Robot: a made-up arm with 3 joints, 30 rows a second.
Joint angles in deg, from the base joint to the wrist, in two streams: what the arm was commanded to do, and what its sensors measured. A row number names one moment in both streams.
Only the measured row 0 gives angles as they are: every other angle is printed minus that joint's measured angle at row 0.
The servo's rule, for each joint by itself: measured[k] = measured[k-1] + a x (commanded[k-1-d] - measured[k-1]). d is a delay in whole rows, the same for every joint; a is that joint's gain. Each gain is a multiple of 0.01, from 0.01 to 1. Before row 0 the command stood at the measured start. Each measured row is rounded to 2 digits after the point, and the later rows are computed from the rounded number. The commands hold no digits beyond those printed.
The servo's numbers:
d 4
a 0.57 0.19 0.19
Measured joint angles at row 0:
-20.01, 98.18, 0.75
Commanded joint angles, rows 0 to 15:
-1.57, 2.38, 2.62
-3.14, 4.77, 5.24
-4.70, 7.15, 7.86
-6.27, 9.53, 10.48
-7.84, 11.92, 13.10
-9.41, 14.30, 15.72
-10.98, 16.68, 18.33
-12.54, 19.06, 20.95
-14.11, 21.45, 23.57
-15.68, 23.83, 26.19
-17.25, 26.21, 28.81
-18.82, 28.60, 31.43
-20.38, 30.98, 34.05
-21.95, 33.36, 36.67
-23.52, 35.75, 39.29
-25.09, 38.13, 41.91
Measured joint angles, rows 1 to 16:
0.00, 0.00, 0.00
0.00, 0.00, 0.00
0.00, 0.00, 0.00
0.00, 0.00, 0.00
-0.89, 0.45, 0.50
-2.17, 1.27, 1.40
-3.61, 2.39, 2.63
-5.13, 3.75, 4.12
-6.67, 5.30, 5.83
-8.23, 7.01, 7.71
-9.80, 8.85, 9.73
-11.36, 10.79, 11.86
-12.93, 12.82, 14.08
-14.50, 14.91, 16.38
-16.07, 17.06, 18.74
-17.64, 19.25, 21.15

